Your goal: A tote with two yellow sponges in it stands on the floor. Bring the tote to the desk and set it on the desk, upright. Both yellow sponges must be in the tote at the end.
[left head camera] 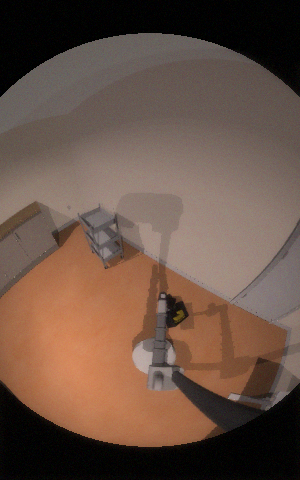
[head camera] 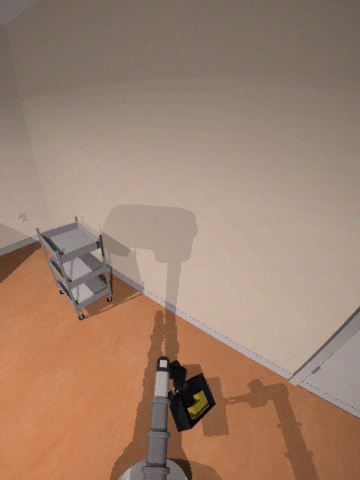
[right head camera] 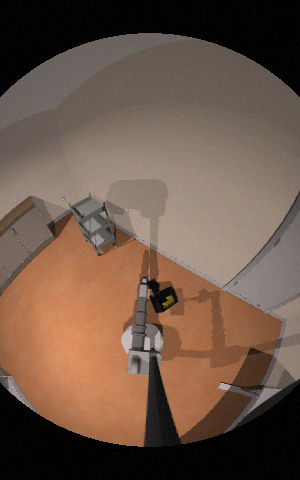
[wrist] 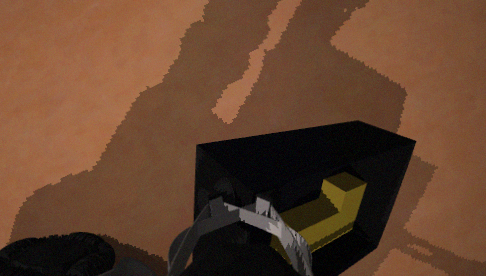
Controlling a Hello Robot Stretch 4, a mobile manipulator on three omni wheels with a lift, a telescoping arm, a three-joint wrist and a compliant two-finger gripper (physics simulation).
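Places are measured from the robot's base along level axes (x ahead, y left, z up), in millimetres.
Where they show: gripper, fingertip midpoint: (left head camera: 166, 311) (head camera: 176, 395) (right head camera: 154, 296) (wrist: 240, 194).
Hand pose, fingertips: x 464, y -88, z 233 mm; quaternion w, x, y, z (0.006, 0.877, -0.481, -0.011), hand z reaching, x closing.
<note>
Each offset is from my fingertips to the top centre of the thing.
The black tote (head camera: 182, 420) (left head camera: 171, 321) (right head camera: 158, 304) (wrist: 300, 155) hangs off the floor beside the arm's end, clearly tilted, its shadow apart from it. My gripper (head camera: 177, 390) (wrist: 240, 194) is shut on the tote's wall near one corner; the pinched rim is partly hidden by the fingers in the wrist view. Two yellow sponges lie together inside at the low side: one sponge @(dx +33, dy -183, dz -155 mm) (wrist: 345, 192) touches the other sponge @(dx -27, dy -141, dz -111 mm) (wrist: 312, 222), which is partly behind a finger. In the head view they merge into one yellow shape. I cannot make out a desk for certain.
A grey three-shelf cart (head camera: 67, 257) (left head camera: 102, 240) (right head camera: 92, 224) stands by the wall at the left. A cabinet (left head camera: 30, 240) (right head camera: 25, 235) with a brown top stands at the far left. A grey door (head camera: 335, 367) is at the right. A white-edged object (right head camera: 237, 389) is at the lower right.
</note>
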